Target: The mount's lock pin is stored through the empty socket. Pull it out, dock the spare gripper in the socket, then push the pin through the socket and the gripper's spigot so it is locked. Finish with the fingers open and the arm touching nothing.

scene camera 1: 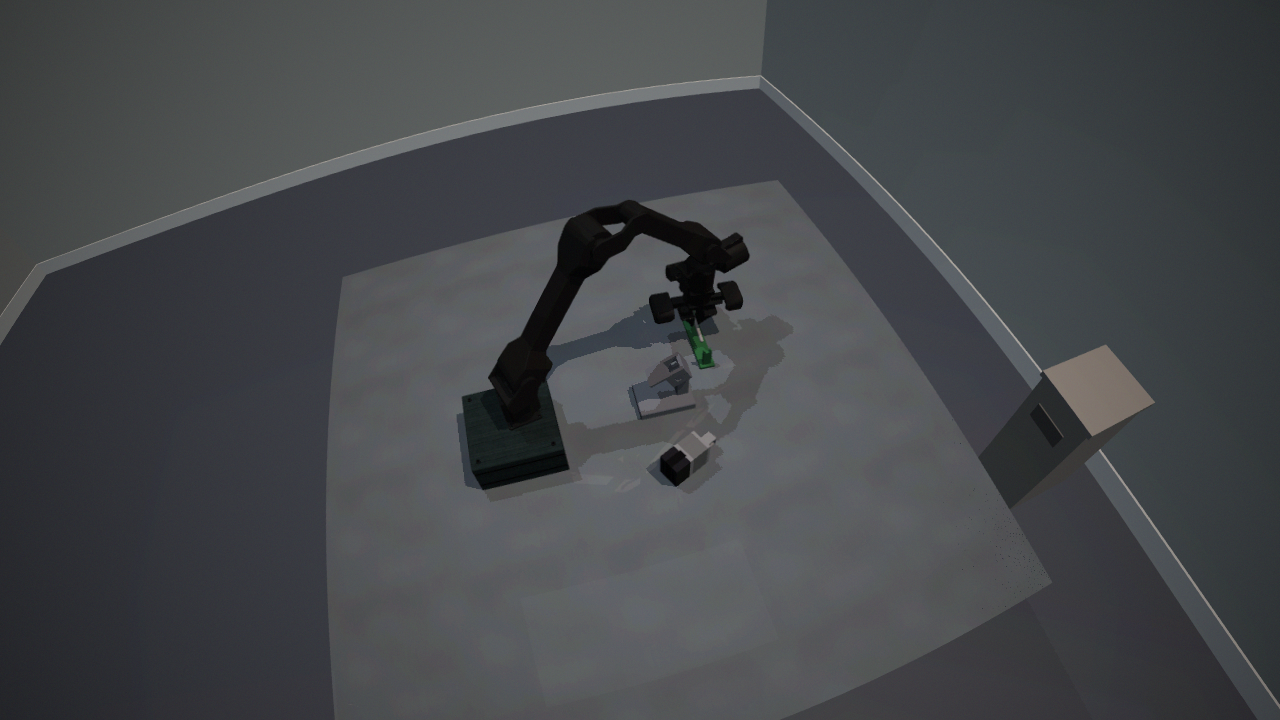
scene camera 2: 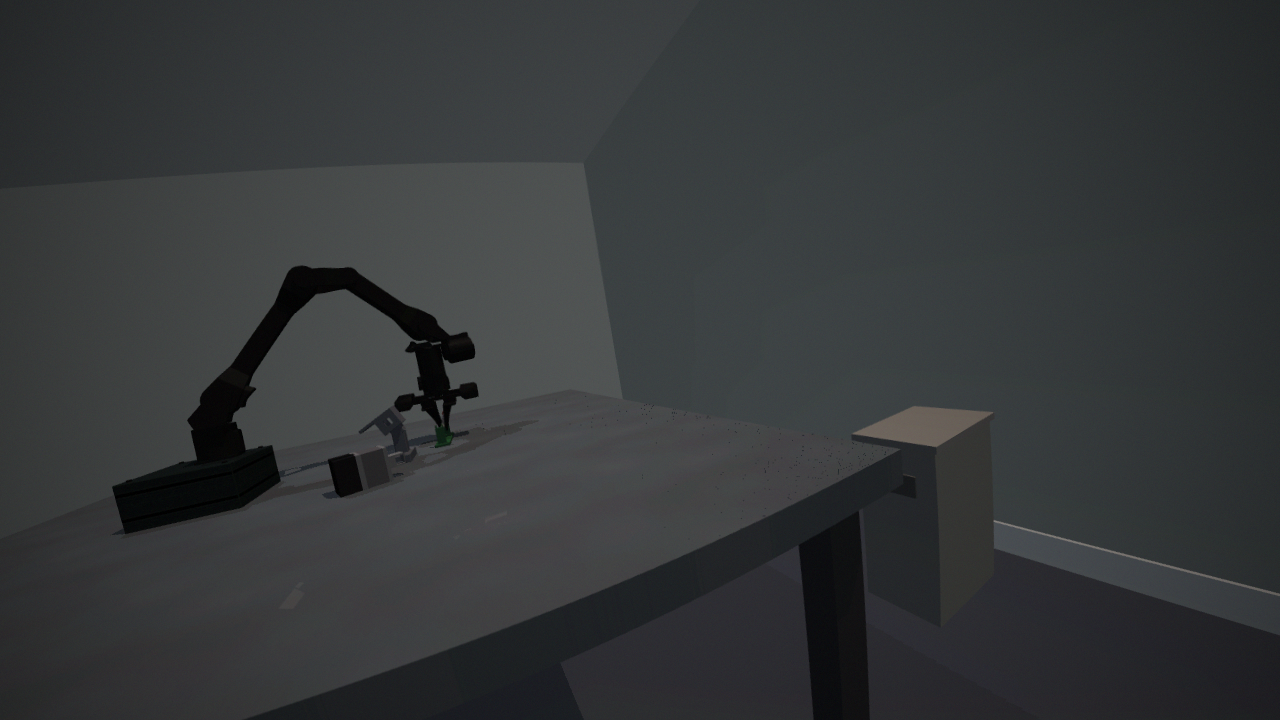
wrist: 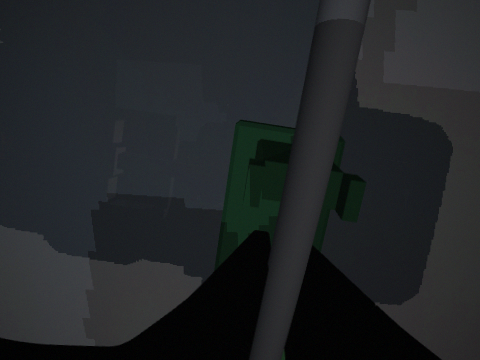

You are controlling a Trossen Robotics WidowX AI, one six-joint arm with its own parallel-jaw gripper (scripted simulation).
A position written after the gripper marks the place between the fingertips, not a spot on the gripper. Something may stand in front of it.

The gripper shows in scene camera 1 [693, 324], in scene camera 2 [445, 430] and in the wrist view [275, 248]. A spare gripper shows in scene camera 1 and in scene camera 2; in the wrist view it is out of frame. The same spot on a grey mount: [scene camera 1: 667, 390] is [scene camera 2: 388, 454]. One and the same spot on the spare gripper: [scene camera 1: 690, 454] is [scene camera 2: 361, 453].
